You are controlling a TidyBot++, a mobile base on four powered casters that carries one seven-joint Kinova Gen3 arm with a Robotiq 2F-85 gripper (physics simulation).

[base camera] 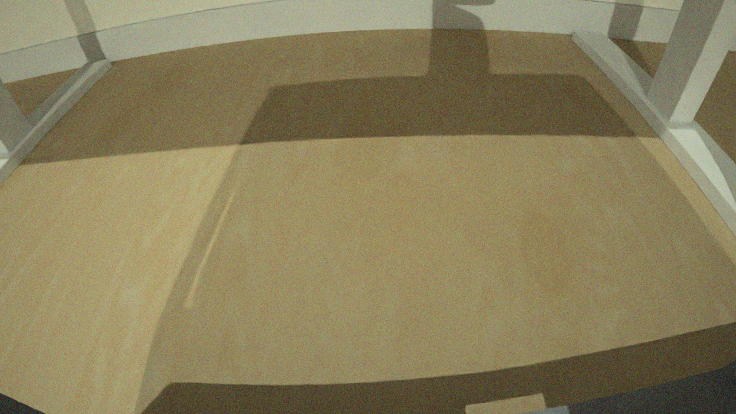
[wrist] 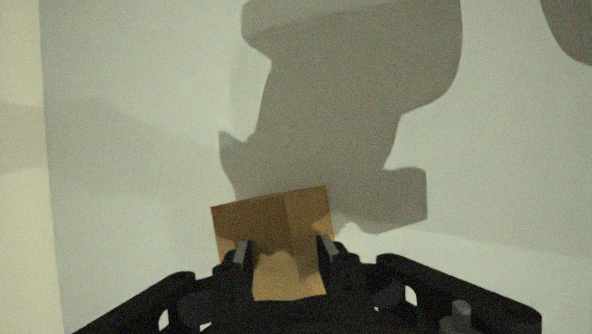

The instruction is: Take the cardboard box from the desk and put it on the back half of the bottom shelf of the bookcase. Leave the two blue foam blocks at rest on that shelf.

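Frame: origin at the arm's base, x ahead, y left, z up, level; centimetres.
Where they show: gripper, fingertip midpoint: point(wrist: 285, 253).
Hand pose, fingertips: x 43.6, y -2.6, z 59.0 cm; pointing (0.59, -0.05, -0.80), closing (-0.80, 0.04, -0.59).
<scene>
Things, the pixels of their centre, and the offset from my fingertips. "spot": a spot on its surface instead. Level surfaces: height alone.
- brown cardboard box, body centre: point(wrist: 281, 262) dx +1.2, dy +1.1, dz -1.1 cm
- pale desk top, its level: dz -3.6 cm
- white frame foot, surface spot: point(base camera: 638, 97) spot: dx +19.9, dy -46.9, dz -96.4 cm
- upright leg, surface spot: point(base camera: 692, 61) spot: dx +12.8, dy -48.0, dz -85.5 cm
- white foot, surface spot: point(base camera: 56, 110) spot: dx +32.8, dy +69.0, dz -96.4 cm
- wooden floor, its level: dz -98.6 cm
The brown cardboard box point(wrist: 287, 275) shows at the lower middle of the wrist view, above or on the pale desk top point(wrist: 500, 175). Two of its faces show, one darker. My gripper point(wrist: 285, 253) is partly closed, with one black finger at each side of the box, and is shut on it. The fingers cover parts of the box's sides, and its near end is hidden by the gripper body. Whether the box touches the desk cannot be told. The bookcase and the two blue foam blocks cannot be made out in either view.
In the base camera view a white frame foot point(base camera: 638, 97) with an upright leg point(base camera: 692, 61) stands at the right, and another white foot point(base camera: 56, 110) at the left. A pale wall base point(base camera: 308, 20) runs behind the wooden floor point(base camera: 360, 231). Broad shadows cross the floor.
</scene>
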